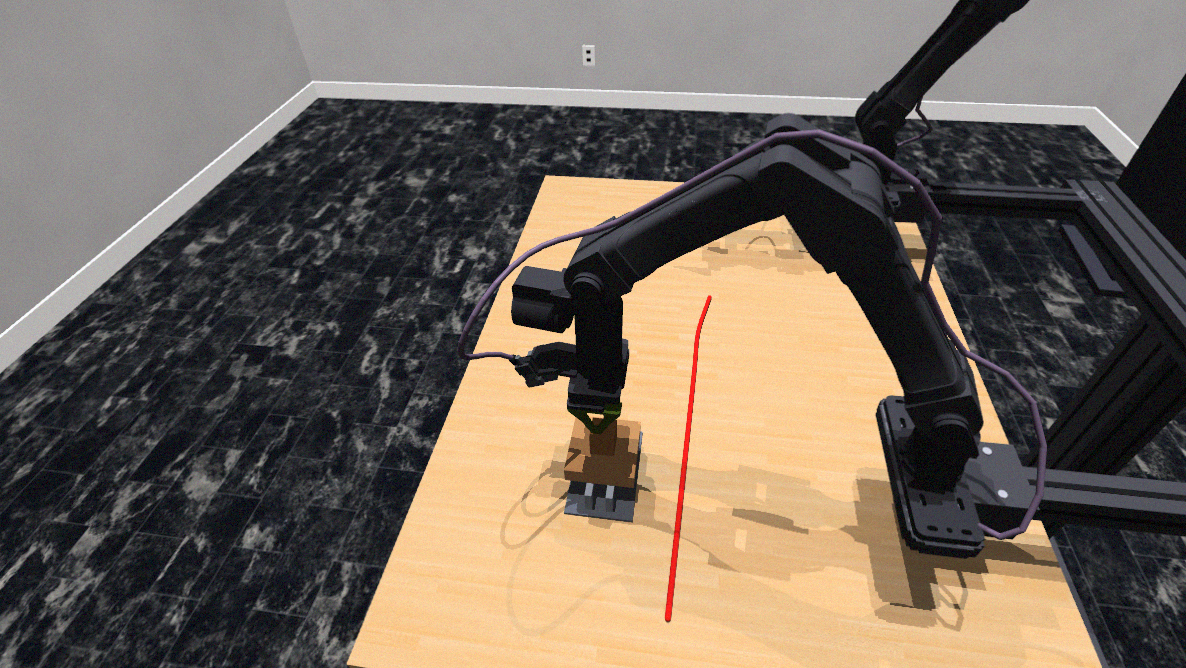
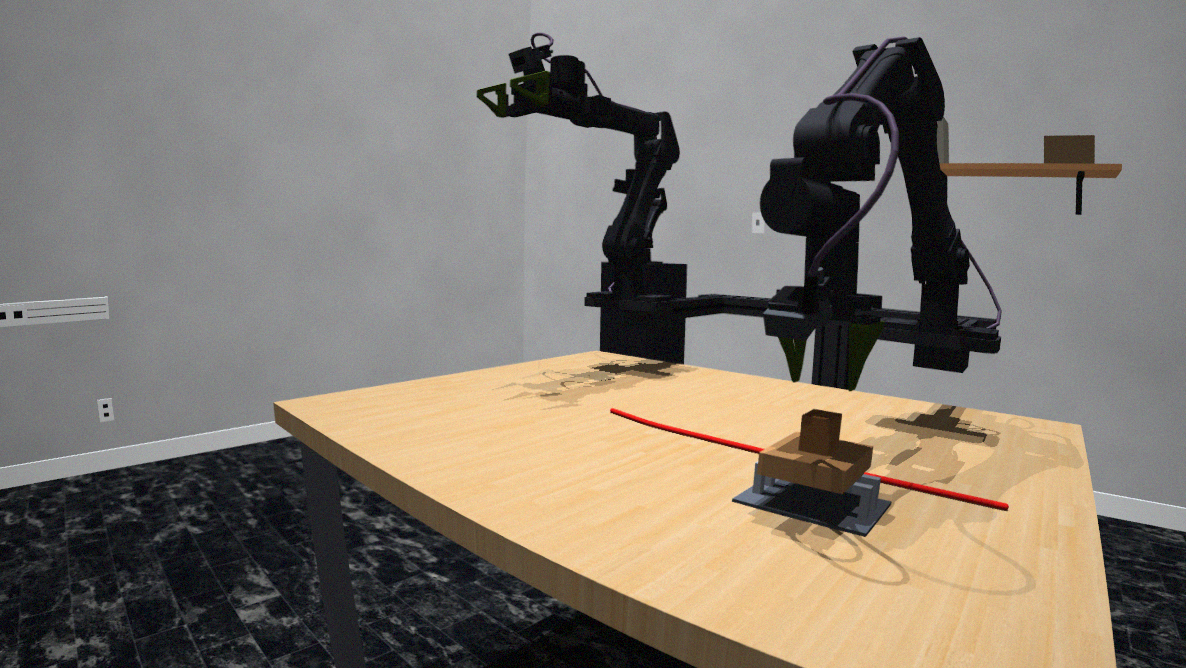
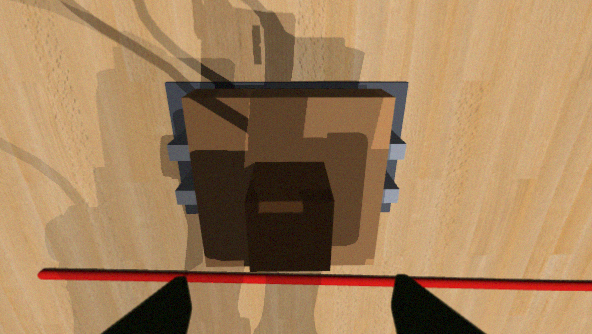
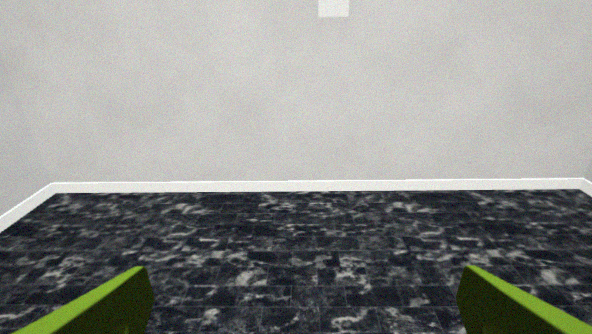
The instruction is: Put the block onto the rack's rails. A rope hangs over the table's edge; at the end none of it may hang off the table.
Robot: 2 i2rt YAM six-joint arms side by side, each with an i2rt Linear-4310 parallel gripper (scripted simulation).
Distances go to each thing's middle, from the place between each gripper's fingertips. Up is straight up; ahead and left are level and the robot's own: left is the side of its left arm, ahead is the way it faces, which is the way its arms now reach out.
Labels:
My left hand [image 2: 823, 386] is 8 cm above the brown block [image 2: 822, 461]. Also, from my left hand: grey rack [image 2: 843, 512]: 1 cm behind, 13 cm below.
Now: the brown block 20 mm ahead of my right hand [image 2: 493, 88], 640 mm to the left of it and 500 mm below it. The rest, counted from my right hand: grey rack 20 mm ahead, 640 mm to the left, 550 mm below.

